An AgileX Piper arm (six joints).
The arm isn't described. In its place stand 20 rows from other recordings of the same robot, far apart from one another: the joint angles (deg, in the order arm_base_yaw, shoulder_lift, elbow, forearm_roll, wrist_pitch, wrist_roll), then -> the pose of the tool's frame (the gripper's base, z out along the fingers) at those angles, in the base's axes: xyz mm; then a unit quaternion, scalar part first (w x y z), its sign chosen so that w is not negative.
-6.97, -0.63, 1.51, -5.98, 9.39, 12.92 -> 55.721, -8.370, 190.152, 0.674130, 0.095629, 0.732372, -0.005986
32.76, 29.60, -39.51, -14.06, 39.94, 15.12 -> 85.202, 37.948, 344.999, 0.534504, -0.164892, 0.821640, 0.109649
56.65, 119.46, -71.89, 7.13, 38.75, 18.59 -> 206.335, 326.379, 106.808, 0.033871, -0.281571, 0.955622, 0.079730
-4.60, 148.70, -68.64, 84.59, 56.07, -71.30 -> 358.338, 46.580, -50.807, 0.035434, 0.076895, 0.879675, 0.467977
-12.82, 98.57, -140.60, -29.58, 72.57, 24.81 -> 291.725, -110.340, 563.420, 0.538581, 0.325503, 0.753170, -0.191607
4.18, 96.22, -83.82, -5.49, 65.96, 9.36 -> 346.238, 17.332, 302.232, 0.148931, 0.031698, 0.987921, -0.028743
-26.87, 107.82, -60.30, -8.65, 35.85, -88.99 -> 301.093, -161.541, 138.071, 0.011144, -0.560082, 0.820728, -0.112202
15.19, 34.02, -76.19, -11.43, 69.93, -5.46 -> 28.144, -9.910, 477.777, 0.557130, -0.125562, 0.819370, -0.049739
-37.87, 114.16, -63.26, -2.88, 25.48, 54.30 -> 291.014, -228.796, 113.873, 0.162084, 0.696345, 0.699109, 0.008913
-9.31, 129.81, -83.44, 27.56, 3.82, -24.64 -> 471.912, -74.521, 101.922, 0.384754, 0.092006, 0.918392, -0.007402
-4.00, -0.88, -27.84, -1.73, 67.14, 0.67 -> -10.813, -1.782, 264.655, 0.473216, 0.037299, 0.879685, -0.028791
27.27, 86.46, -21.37, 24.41, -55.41, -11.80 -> 236.465, 87.061, 190.079, 0.662562, -0.046023, 0.746360, 0.042901
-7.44, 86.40, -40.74, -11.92, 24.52, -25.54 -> 260.830, -41.928, 178.573, 0.187216, -0.234762, 0.946214, -0.120481
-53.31, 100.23, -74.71, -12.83, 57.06, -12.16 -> 196.079, -291.539, 239.646, 0.036436, 0.300133, 0.942557, -0.142051
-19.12, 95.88, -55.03, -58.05, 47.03, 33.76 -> 277.315, -155.935, 206.021, 0.101587, 0.112767, 0.918596, -0.364891
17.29, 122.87, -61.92, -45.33, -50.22, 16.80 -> 383.987, 171.614, 123.054, 0.575967, -0.384433, 0.682680, 0.233283
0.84, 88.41, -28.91, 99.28, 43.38, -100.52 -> 239.943, 65.208, 166.985, 0.341224, -0.126902, 0.864644, 0.346198
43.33, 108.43, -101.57, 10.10, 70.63, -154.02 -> 284.028, 288.632, 307.072, 0.157367, -0.975700, -0.132462, -0.075498
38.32, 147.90, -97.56, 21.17, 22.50, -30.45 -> 374.769, 312.217, -5.189, 0.181462, -0.418497, 0.882532, 0.114319
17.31, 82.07, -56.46, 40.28, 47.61, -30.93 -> 255.432, 125.121, 270.735, 0.210903, -0.212550, 0.914980, 0.270471
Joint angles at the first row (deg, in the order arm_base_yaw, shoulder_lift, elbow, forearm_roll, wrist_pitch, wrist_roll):
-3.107 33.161 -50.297 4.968 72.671 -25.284
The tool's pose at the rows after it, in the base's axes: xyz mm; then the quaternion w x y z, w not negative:
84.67, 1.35, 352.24, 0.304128, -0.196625, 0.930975, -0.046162
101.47, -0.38, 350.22, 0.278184, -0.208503, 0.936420, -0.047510
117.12, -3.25, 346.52, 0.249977, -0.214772, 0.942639, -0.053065
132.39, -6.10, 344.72, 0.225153, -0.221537, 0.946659, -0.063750
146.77, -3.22, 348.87, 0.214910, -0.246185, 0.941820, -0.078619
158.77, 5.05, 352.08, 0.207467, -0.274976, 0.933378, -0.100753
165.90, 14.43, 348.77, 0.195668, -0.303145, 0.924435, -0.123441
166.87, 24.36, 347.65, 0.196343, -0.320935, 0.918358, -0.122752
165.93, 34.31, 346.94, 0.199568, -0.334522, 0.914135, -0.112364
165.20, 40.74, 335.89, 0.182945, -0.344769, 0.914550, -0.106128
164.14, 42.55, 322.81, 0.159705, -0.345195, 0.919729, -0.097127
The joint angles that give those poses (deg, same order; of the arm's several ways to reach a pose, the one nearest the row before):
-3.112 37.753 -51.051 3.924 72.672 -26.929
-3.110 41.963 -51.978 3.388 72.398 -28.295
-3.107 45.932 -52.752 2.052 72.274 -28.887
-2.638 49.797 -54.082 0.000 72.216 -28.981
0.338 53.146 -56.510 -2.705 72.038 -28.728
5.679 55.853 -58.469 -7.097 71.880 -26.484
10.947 57.622 -58.574 -11.572 71.753 -24.092
14.751 58.127 -58.576 -12.654 71.754 -22.327
17.980 58.341 -58.574 -12.418 71.753 -20.776
20.120 58.861 -56.633 -12.419 71.630 -19.470
20.378 59.361 -54.321 -11.534 71.631 -18.891

